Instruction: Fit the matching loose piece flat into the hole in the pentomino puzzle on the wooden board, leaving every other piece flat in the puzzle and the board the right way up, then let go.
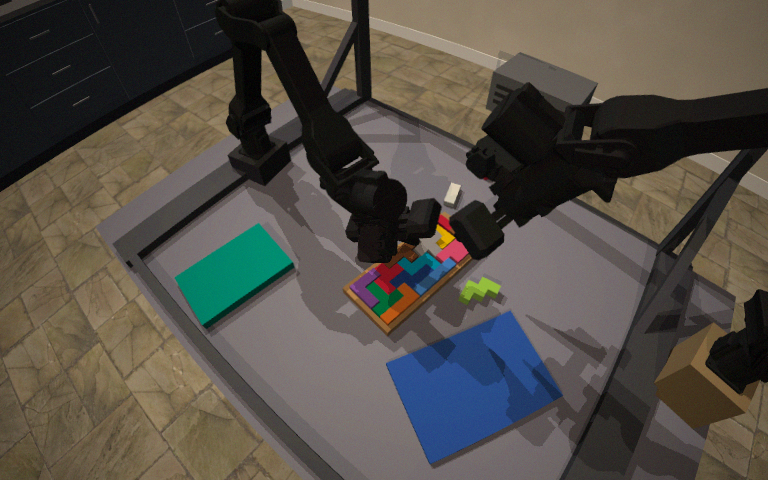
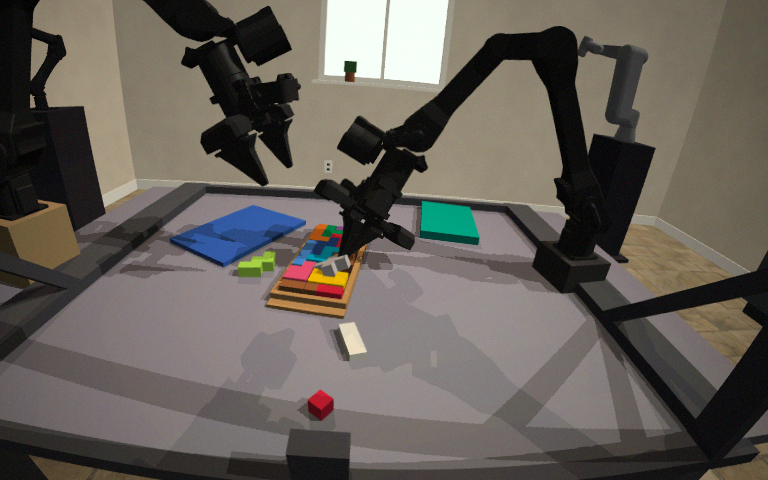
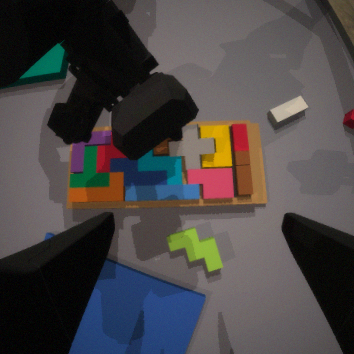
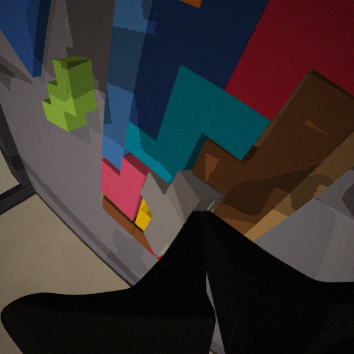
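Where they show: left gripper, between the fingertips: [image 2: 278, 175] [image 3: 199, 220]; right gripper, between the fingertips: [image 1: 417, 243] [image 2: 340, 259] [image 3: 178, 138] [image 4: 200, 218]; left arm's base, origin of its link: [image 1: 729, 364] [image 2: 20, 211]; right arm's base, origin of its link: [image 1: 256, 148] [image 2: 574, 252].
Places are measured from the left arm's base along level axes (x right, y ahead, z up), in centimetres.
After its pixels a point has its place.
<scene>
The puzzle board [image 1: 365, 312] @(z -10.2, x -32.9, y 46.6 cm) [image 2: 305, 309] @(z -10.8, x -5.8, y 49.2 cm) [image 3: 259, 170] @(z -10.8, x -6.1, y 47.7 cm) lies right way up with coloured pieces in it. The grey plus piece [image 2: 333, 266] @(z -7.7, x -13.7, y 50.9 cm) [image 3: 192, 146] @(z -7.8, x -15.5, y 49.7 cm) [image 4: 162, 210] @(z -8.1, x -15.8, y 49.2 cm) sits tilted and raised above its neighbours, between the yellow [image 3: 224, 152] @(z -8.9, x -11.3, y 49.5 cm), pink and brown pieces. My right gripper [image 2: 343, 254] @(z -8.3, x -17.3, y 50.9 cm) [image 4: 200, 218] @(z -8.3, x -17.3, y 50.9 cm) is shut and empty, its tips low over the board right beside the grey plus; whether they touch it I cannot tell. My left gripper [image 2: 276, 174] @(z 5.5, x -15.4, y 41.3 cm) [image 3: 199, 220] @(z 5.5, x -15.4, y 41.3 cm) is open and empty, high above the table. A lime stepped piece [image 1: 480, 289] @(z -9.6, x -14.7, y 37.0 cm) [image 2: 257, 264] @(z -9.5, x -13.1, y 37.7 cm) [image 3: 195, 247] @(z -9.5, x -14.7, y 37.3 cm) [image 4: 70, 95] @(z -9.5, x -16.2, y 39.1 cm) lies loose beside the board.
A blue panel [image 1: 475, 390] @(z -10.5, x -27.8, y 25.1 cm) [image 2: 240, 232] @(z -10.5, x -25.2, y 27.1 cm) lies beyond the lime piece. A green slab [image 1: 235, 274] @(z -9.6, x -47.6, y 67.4 cm) [image 2: 449, 221] @(z -9.6, x -45.2, y 69.1 cm) lies on the right arm's side. A white block [image 1: 452, 194] @(z -10.2, x -1.6, y 56.9 cm) [image 2: 352, 341] @(z -10.2, x -0.6, y 57.5 cm) [image 3: 288, 110] @(z -10.2, x -1.4, y 56.8 cm) and a red cube [image 2: 321, 404] @(z -9.5, x 10.4, y 57.0 cm) lie off the board's brown-and-red end.
</scene>
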